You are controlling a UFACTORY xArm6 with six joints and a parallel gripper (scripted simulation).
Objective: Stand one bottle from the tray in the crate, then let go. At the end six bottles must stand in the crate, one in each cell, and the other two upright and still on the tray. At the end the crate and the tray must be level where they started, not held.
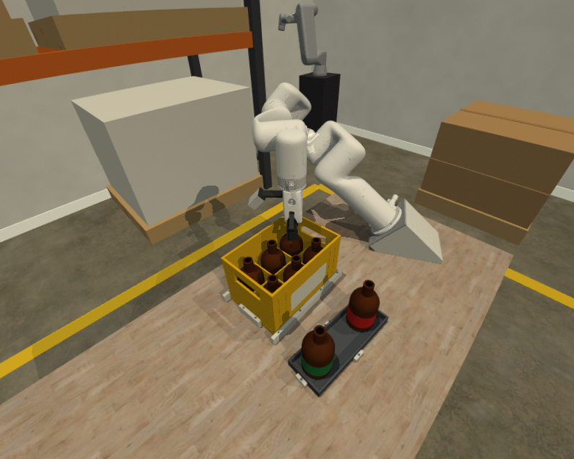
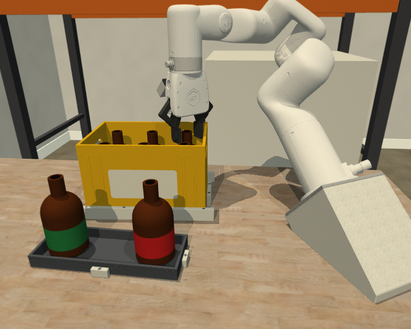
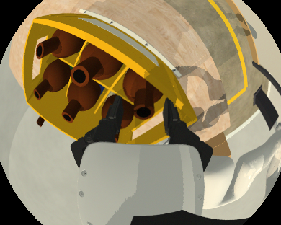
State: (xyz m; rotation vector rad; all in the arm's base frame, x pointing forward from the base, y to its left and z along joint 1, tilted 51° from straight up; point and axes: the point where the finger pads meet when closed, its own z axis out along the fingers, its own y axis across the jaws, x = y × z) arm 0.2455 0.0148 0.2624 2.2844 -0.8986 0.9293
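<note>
Now: the yellow crate 9 cm ahead of my hand, 8 cm below it and 4 cm to the left of it. Also, from my hand: dark tray (26 cm to the left, 15 cm below, 14 cm ahead).
</note>
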